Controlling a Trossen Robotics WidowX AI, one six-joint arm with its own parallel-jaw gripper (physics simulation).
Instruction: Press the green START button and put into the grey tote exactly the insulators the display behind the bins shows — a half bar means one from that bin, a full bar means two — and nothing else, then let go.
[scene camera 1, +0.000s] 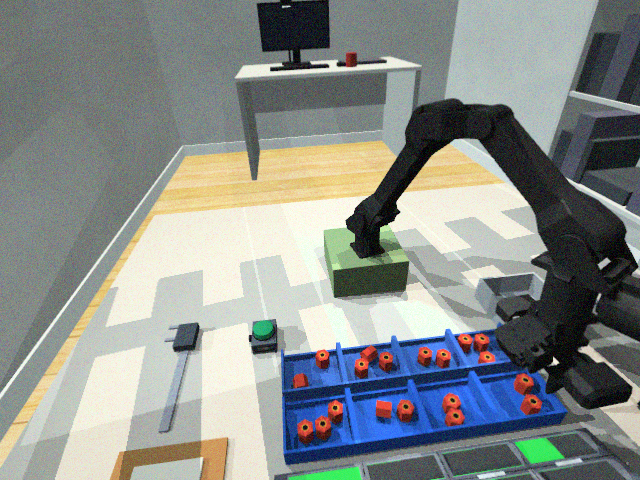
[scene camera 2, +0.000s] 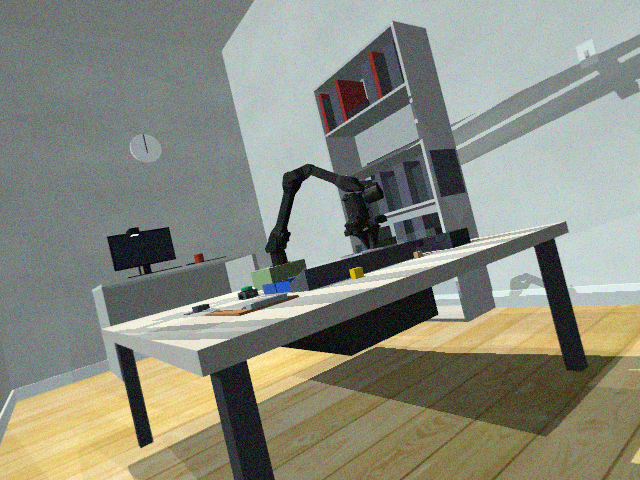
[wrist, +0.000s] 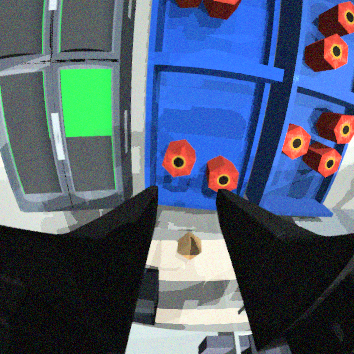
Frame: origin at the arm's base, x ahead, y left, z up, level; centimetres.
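Where they show: gripper, fingertip midpoint: (scene camera 1: 540, 382) (scene camera 2: 372, 247) (wrist: 187, 194); arm's base at its link origin: (scene camera 1: 367, 248) (scene camera 2: 280, 264).
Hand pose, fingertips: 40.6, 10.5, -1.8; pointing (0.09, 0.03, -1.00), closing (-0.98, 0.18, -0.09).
Each offset is from my fingertips to the centre of the thing, as dx, dy, dz. "spot": to the spot under its first point.
The blue bins @(-8.0, -33.7, -4.9) (scene camera 1: 320, 450) (scene camera 2: 276, 287) (wrist: 215, 71) hold orange-red insulators. My gripper (scene camera 1: 552, 373) (scene camera 2: 370, 244) (wrist: 187, 194) is open and empty above the end of the bins. Ahead of its fingertips, two upright insulators, one @(-2.7, +1.1, -4.8) (scene camera 1: 523, 383) @(+0.7, -0.7, -4.8) (wrist: 179, 159) and another (scene camera 1: 530, 404) (wrist: 223, 175), stand in the end bin of the row beside the display. The display (scene camera 1: 403, 469) (scene camera 2: 382, 259) (wrist: 92, 165) shows a half green bar @(+7.5, -3.7, -4.2) (scene camera 1: 540, 450) (wrist: 86, 102) there. The grey tote @(-16.2, +14.3, -3.9) (scene camera 1: 484, 296) is partly hidden by the arm; its inside is mostly hidden. The green START button @(-28.9, -38.4, -4.6) (scene camera 1: 263, 329) (scene camera 2: 248, 289) stands beside the bins.
The arm stands on a green block (scene camera 1: 369, 279) (scene camera 2: 281, 272). A caliper @(-27.8, -56.6, -5.7) (scene camera 1: 178, 379) and a wooden frame @(spot: -8.7, -49.8, -6.0) (scene camera 1: 214, 459) lie left of the bins. A yellow cube @(+14.9, -31.4, -5.2) (scene camera 2: 356, 272) and a small tan block (scene camera 2: 417, 254) (wrist: 189, 245) are on the table.
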